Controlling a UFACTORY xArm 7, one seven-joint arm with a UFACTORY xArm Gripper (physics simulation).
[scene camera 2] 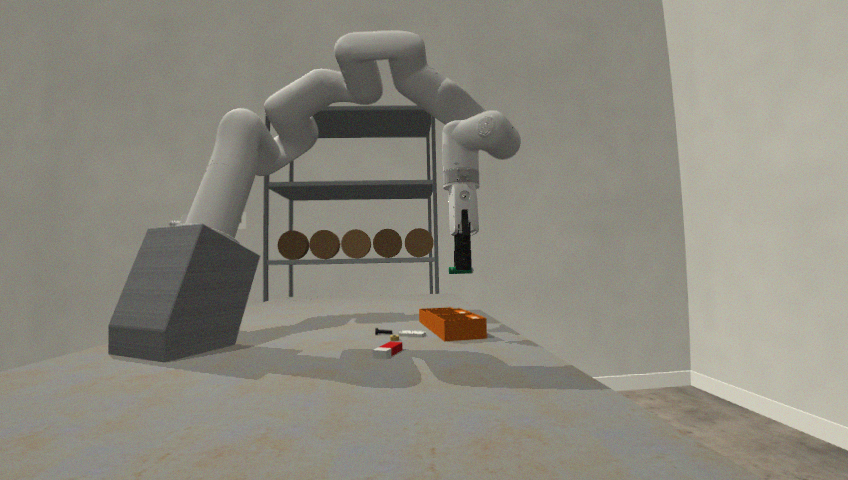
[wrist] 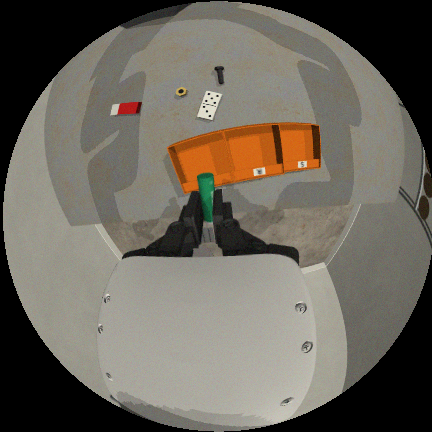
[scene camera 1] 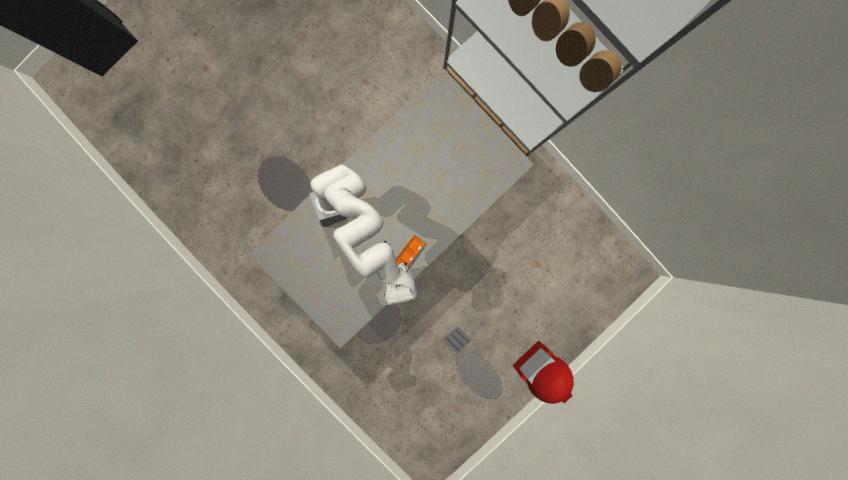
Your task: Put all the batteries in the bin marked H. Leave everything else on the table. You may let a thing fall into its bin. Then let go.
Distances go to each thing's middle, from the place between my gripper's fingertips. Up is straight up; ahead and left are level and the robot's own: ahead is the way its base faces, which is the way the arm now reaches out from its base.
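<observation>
Orange three-part bin (scene camera 2: 449, 324): my hand is 110 mm above it, 70 mm to the right of it and 30 mm past it.
</observation>
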